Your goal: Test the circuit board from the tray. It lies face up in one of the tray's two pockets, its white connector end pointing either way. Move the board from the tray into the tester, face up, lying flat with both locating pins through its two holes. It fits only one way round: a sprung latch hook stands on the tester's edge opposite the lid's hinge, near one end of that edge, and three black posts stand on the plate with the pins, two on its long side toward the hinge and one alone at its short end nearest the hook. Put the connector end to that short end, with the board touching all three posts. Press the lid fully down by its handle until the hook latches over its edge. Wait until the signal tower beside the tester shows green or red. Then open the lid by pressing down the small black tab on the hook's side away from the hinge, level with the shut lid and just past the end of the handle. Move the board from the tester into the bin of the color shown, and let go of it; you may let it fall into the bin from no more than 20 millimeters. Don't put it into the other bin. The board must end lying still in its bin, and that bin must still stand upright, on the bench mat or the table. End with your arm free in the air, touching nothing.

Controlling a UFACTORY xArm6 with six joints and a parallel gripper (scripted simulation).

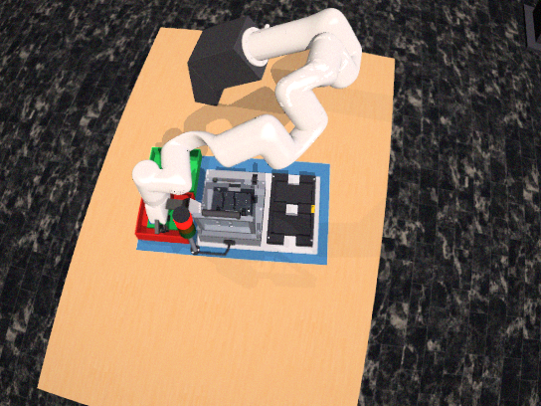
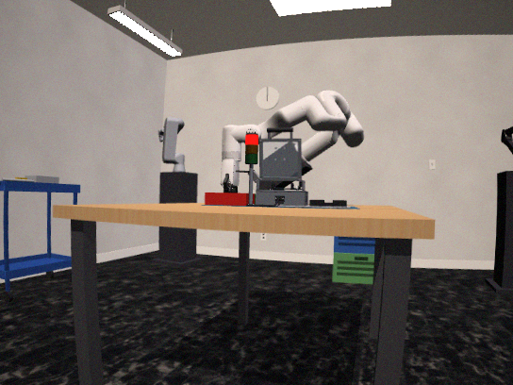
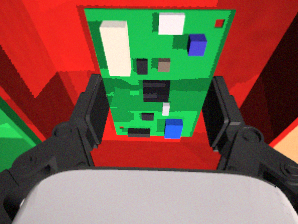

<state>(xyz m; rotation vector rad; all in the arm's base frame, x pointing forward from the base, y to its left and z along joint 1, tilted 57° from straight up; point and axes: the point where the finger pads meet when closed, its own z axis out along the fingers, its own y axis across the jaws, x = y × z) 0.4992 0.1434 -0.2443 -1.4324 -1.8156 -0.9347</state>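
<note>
Right now my hand is 10 mm above the red bin. Round my hand: tester plate 190 mm to the left, 80 mm behind, 50 mm above; then tester lid 210 mm to the left, 160 mm above, 30 mm ahead; then green bin 150 mm behind, 30 mm to the right, 10 mm below.
</note>
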